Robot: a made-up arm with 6 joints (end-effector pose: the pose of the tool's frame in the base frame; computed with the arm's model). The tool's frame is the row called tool. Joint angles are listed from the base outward.
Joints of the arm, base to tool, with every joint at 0 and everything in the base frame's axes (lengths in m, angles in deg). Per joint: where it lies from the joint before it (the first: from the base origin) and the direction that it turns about. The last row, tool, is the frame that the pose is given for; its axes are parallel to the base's.
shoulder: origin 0 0 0.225 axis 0 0 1
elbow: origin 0 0 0 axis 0 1 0
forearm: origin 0 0 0.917 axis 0 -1 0
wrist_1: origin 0 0 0 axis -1 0 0
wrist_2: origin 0.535 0 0 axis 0 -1 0
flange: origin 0 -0.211 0 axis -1 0 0
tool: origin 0 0 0
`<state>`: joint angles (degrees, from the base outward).
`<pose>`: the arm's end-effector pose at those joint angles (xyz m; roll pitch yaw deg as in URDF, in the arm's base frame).
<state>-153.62 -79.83 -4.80 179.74 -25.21 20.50</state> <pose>0.7794 0.1510 0.9040 -20.88 -79.76 27.00</pose>
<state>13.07 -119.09 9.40 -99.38 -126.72 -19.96</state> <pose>-0.9540 -0.1862 0.3275 -27.33 33.32 84.23</pose>
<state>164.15 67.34 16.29 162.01 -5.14 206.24</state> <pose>-1.2411 0.1438 0.2032 -9.97 46.14 161.86</pose>
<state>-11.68 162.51 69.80 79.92 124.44 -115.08</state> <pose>0.4409 -0.1288 -1.1938 118.30 -33.92 66.43</pose>
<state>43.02 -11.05 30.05 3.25 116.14 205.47</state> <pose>0.3042 -0.0042 1.4857 -22.82 -22.69 -140.14</pose>
